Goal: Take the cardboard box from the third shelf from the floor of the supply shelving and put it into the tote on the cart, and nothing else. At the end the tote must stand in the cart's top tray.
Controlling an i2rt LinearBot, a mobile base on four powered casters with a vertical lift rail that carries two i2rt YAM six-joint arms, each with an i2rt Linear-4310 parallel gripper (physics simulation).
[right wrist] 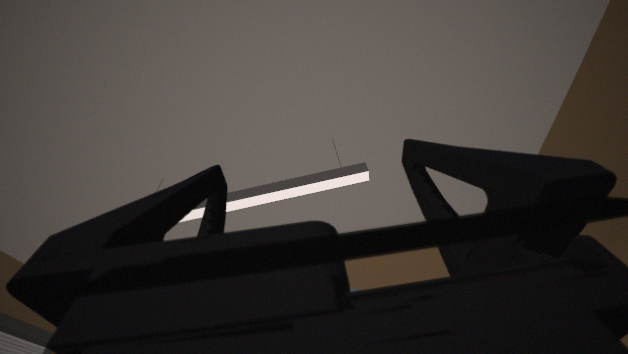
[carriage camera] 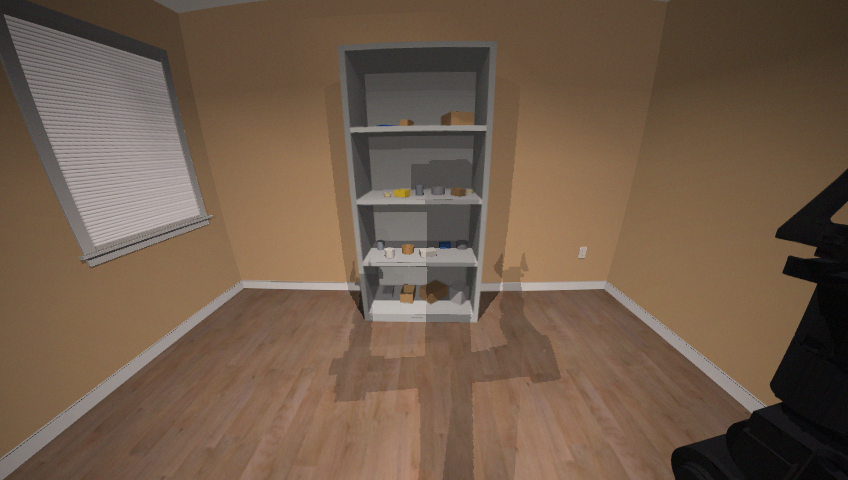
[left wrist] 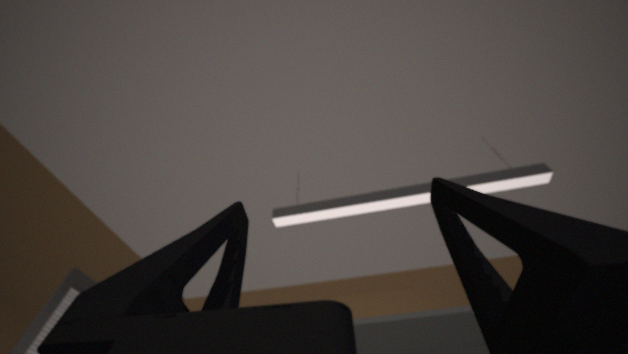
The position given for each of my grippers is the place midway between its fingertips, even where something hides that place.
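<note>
My left gripper (left wrist: 335, 200). My right gripper (right wrist: 313, 162). Grey supply shelving (carriage camera: 381, 83).
</note>
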